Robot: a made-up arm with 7 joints. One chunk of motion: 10 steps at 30 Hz.
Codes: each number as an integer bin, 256 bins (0 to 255) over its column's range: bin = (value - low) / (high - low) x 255, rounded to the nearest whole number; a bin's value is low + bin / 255 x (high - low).
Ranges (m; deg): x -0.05..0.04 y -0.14..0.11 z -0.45..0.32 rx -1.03..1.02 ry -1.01..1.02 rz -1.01..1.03
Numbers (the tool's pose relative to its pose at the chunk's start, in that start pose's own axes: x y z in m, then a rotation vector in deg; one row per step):
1: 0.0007 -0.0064 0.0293 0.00 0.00 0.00
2: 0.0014 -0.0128 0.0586 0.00 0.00 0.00
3: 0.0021 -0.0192 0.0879 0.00 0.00 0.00
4: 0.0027 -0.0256 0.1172 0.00 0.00 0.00
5: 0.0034 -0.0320 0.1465 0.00 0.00 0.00
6: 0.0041 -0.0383 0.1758 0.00 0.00 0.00
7: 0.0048 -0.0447 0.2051 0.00 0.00 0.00
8: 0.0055 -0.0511 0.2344 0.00 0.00 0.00
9: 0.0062 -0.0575 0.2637 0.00 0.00 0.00
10: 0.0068 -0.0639 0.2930 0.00 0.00 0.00
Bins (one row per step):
1: 144 136 159 128 127 126
2: 146 130 168 128 127 126
3: 148 123 178 128 127 126
4: 149 117 188 128 127 126
5: 151 110 198 128 127 126
6: 153 104 207 128 127 126
7: 155 97 217 128 127 126
8: 157 91 227 128 127 126
9: 159 84 236 128 127 126
10: 161 78 246 128 127 126

